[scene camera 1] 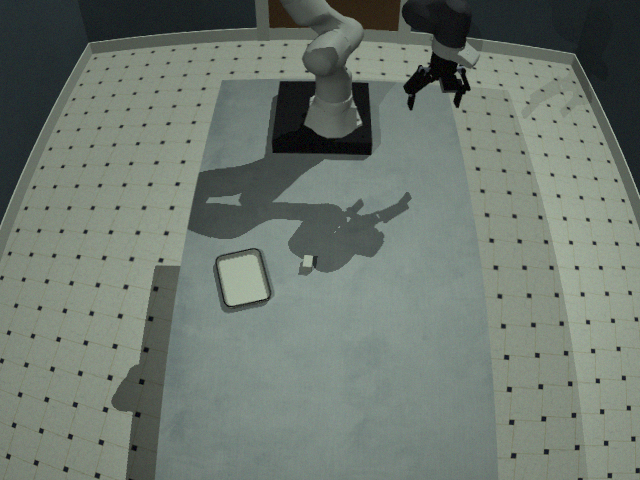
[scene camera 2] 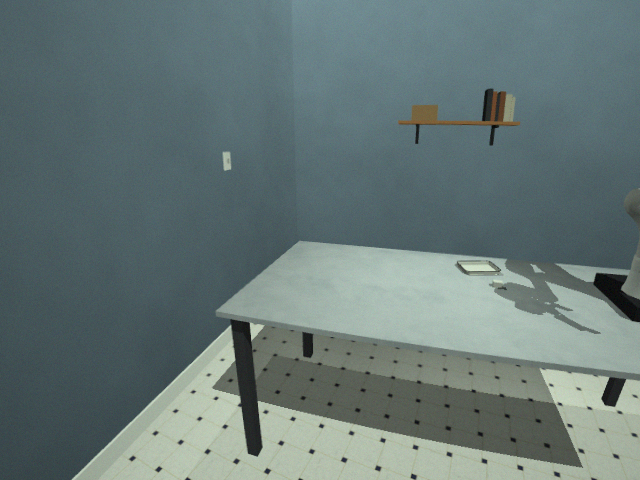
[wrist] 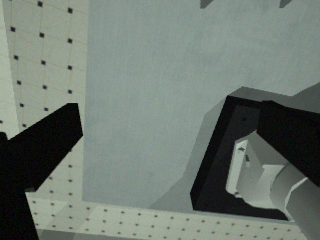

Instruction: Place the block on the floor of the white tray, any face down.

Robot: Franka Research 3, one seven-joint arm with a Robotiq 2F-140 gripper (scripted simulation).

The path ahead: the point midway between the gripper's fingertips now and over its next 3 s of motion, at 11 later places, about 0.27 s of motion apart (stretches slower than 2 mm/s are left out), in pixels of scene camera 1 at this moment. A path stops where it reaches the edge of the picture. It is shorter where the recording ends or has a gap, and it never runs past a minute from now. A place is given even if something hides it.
The gripper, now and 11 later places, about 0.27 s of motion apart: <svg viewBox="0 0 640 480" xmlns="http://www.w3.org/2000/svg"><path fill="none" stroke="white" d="M433 105L433 115L423 154L403 189L363 221L322 241L306 251L307 253L307 253L307 254L307 254L307 257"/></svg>
